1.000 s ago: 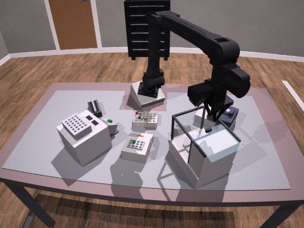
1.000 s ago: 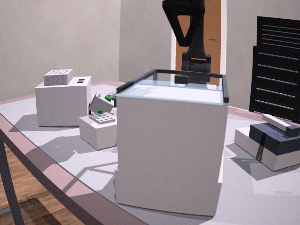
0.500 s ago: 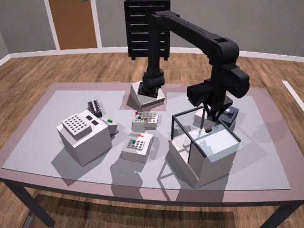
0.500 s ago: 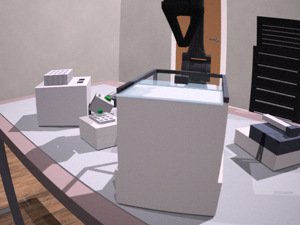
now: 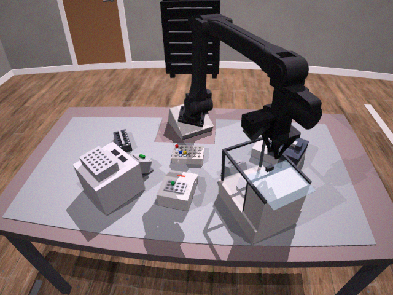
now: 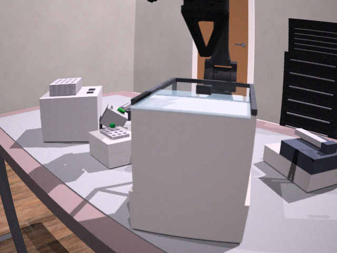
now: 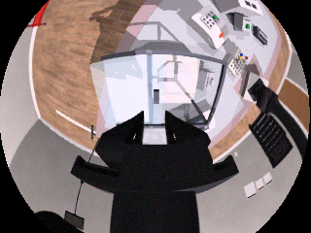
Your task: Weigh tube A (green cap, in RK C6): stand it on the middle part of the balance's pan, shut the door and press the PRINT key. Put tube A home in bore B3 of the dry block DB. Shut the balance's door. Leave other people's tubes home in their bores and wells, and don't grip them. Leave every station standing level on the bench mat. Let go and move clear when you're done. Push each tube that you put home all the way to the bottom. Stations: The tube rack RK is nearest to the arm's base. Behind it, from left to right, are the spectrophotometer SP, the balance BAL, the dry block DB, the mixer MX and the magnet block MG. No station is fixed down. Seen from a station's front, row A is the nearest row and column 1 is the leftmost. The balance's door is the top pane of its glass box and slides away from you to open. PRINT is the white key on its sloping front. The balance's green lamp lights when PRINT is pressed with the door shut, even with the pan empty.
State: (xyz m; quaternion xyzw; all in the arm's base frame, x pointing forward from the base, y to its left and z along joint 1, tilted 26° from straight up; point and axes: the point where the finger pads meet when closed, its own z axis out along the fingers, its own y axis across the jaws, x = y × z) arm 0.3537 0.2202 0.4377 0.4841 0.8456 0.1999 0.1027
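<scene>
Right now my hand is 20 mm short of the glass door pane, 10 mm to the right of it and 70 mm above it. The rest, counted from my hand: dry block: 50 mm behind, 300 mm to the right, 250 mm below; spectrophotometer: 310 mm behind, 80 mm to the left, 210 mm below; tube rack RK: 260 mm behind, 300 mm to the right, 260 mm below.
</scene>
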